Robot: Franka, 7 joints.
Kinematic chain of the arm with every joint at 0, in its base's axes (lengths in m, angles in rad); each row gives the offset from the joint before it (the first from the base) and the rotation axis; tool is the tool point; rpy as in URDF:
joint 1: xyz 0 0 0.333 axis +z
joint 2: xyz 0 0 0 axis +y
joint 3: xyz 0 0 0.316 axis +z
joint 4: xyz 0.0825 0 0 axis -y
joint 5: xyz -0.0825 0 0.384 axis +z
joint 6: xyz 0 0 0 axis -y
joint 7: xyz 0.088 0 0 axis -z
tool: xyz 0 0 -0.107 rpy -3.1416 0 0
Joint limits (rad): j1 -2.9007..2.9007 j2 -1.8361..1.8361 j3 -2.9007..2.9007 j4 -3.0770..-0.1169 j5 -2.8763..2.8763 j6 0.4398..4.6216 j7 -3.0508..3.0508
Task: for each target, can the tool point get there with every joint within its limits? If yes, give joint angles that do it. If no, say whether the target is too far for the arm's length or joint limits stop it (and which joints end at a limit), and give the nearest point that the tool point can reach.
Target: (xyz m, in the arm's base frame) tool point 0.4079 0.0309 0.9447
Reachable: yes | joints -0.8844 -0.4790 0.5241 -1.5823 -0.8165 2.9131 1.6205
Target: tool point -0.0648 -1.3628 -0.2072
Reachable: no: too far | nearest point -0.0379 -0.7967 0.0172 | short by 0.609 m
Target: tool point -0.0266 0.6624 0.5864
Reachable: yes | joints 1.4241 0.6575 0.1644 -1.3240 -0.4799 4.2449 -2.3563
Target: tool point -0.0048 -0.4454 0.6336
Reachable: yes | joints -0.2207 1.3628 -1.8937 -2.0772 1.7523 3.5718 -1.7174
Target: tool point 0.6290 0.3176 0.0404
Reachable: yes | joints 1.1548 1.5561 -0.8239 -1.3546 -2.0204 1.7241 0.2238
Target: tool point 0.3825 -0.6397 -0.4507
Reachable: no: too far | nearest point 0.3081 -0.5153 -0.2558 | short by 0.243 m
